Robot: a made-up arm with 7 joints. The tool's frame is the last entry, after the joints.
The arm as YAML. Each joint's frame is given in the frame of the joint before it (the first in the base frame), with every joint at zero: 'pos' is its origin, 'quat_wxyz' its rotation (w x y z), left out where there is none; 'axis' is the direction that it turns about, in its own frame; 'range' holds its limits. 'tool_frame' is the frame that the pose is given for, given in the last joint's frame.
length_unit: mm
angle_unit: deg
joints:
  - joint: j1
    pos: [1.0, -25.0, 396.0]
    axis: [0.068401, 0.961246, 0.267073]
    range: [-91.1, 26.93]
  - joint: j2
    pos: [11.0, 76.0, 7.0]
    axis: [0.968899, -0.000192, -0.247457]
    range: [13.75, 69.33]
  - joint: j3
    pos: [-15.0, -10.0, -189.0]
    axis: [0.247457, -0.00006, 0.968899]
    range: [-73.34, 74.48]
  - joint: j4
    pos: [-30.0, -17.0, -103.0]
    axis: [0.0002, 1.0, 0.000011]
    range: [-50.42, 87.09]
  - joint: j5
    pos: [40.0, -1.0, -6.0]
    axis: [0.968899, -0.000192, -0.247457]
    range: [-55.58, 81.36]
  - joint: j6
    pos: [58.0, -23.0, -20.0]
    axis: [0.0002, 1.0, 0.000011]
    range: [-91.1, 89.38]
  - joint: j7
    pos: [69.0, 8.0, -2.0]
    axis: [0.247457, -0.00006, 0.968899]
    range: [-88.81, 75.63]
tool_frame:
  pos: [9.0, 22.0, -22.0]
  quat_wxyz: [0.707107, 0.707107, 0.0, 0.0]
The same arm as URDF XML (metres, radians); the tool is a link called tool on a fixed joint. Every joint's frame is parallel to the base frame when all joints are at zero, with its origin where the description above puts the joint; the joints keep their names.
<robot name="arm">
<joint name="tool_fixed" type="fixed"><parent link="link7"/><child link="tool"/><origin xyz="0.0090 0.0220 -0.0220" rpy="1.5708 0.0000 0.0000"/></joint>
<joint name="j7" type="revolute"><parent link="link6"/><child link="link7"/><origin xyz="0.0690 0.0080 -0.0020" rpy="0.0000 0.0000 0.0000"/><axis xyz="0.247497 -0.0001 0.968889"/><limit lower="-1.5500" upper="1.3200"/></joint>
<joint name="j6" type="revolute"><parent link="link5"/><child link="link6"/><origin xyz="0.0580 -0.0230 -0.0200" rpy="0.0000 0.0000 0.0000"/><axis xyz="0.0002 1 0"/><limit lower="-1.5900" upper="1.5600"/></joint>
<joint name="j5" type="revolute"><parent link="link4"/><child link="link5"/><origin xyz="0.0400 -0.0010 -0.0060" rpy="0.0000 0.0000 0.0000"/><axis xyz="0.968889 -0.0002 -0.247497"/><limit lower="-0.9701" upper="1.4200"/></joint>
<joint name="j4" type="revolute"><parent link="link3"/><child link="link4"/><origin xyz="-0.0300 -0.0170 -0.1030" rpy="0.0000 0.0000 0.0000"/><axis xyz="0.0002 1 0"/><limit lower="-0.8800" upper="1.5200"/></joint>
<joint name="j3" type="revolute"><parent link="link2"/><child link="link3"/><origin xyz="-0.0150 -0.0100 -0.1890" rpy="0.0000 0.0000 0.0000"/><axis xyz="0.247497 -0.0001 0.968889"/><limit lower="-1.2800" upper="1.2999"/></joint>
<joint name="j2" type="revolute"><parent link="link1"/><child link="link2"/><origin xyz="0.0110 0.0760 0.0070" rpy="0.0000 0.0000 0.0000"/><axis xyz="0.968889 -0.0002 -0.247497"/><limit lower="0.2400" upper="1.2100"/></joint>
<joint name="j1" type="revolute"><parent link="base"/><child link="link1"/><origin xyz="0.0010 -0.0250 0.3960" rpy="0.0000 0.0000 0.0000"/><axis xyz="0.068403 0.961235 0.26711"/><limit lower="-1.5900" upper="0.4700"/></joint>
<link name="base"/>
<link name="link1"/>
<link name="link2"/>
<link name="link3"/>
<link name="link4"/>
<link name="link5"/>
<link name="link6"/>
<link name="link7"/>
<link name="tool"/>
</robot>

